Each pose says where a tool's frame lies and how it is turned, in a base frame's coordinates. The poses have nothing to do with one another.
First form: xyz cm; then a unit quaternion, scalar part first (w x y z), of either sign.
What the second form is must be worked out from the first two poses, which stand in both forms.
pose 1, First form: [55.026 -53.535 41.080 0.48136 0.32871 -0.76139 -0.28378]
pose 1, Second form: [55.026 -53.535 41.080 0.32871 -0.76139 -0.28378 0.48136]
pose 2, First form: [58.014 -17.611 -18.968 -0.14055 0.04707 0.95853 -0.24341]
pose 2, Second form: [58.014 -17.611 -18.968 -0.04707 -0.95853 0.24341 0.14055]
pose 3, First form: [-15.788 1.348 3.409 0.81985 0.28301 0.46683 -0.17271]
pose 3, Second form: [-15.788 1.348 3.409 0.28301 0.46683 -0.17271 0.81985]
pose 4, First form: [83.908 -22.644 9.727 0.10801 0.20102 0.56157 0.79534]
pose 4, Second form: [83.908 -22.644 9.727 0.20102 0.56157 0.79534 0.10801]
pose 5, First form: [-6.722 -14.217 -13.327 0.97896 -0.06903 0.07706 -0.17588]
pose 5, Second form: [-6.722 -14.217 -13.327 -0.06903 0.07706 -0.17588 0.97896]
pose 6, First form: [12.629 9.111 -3.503 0.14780 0.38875 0.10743 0.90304]
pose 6, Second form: [12.629 9.111 -3.503 0.38875 0.10743 0.90304 0.14780]
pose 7, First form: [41.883 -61.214 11.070 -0.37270 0.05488 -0.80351 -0.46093]
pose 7, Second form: [41.883 -61.214 11.070 -0.05488 0.80351 0.46093 0.37270]
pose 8, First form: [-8.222 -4.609 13.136 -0.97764 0.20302 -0.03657 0.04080]
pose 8, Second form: [-8.222 -4.609 13.136 -0.20302 0.03657 -0.04080 0.97764]
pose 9, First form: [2.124 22.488 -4.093 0.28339 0.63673 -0.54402 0.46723]
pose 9, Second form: [2.124 22.488 -4.093 0.63673 -0.54402 0.46723 0.28339]
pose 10, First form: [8.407 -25.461 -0.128 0.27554 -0.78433 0.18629 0.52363]
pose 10, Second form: [8.407 -25.461 -0.128 -0.78433 0.18629 0.52363 0.27554]
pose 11, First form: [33.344 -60.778 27.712 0.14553 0.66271 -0.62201 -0.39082]
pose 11, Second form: [33.344 -60.778 27.712 0.66271 -0.62201 -0.39082 0.14553]
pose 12, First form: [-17.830 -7.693 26.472 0.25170 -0.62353 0.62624 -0.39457]
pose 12, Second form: [-17.830 -7.693 26.472 -0.62353 0.62624 -0.39457 0.25170]
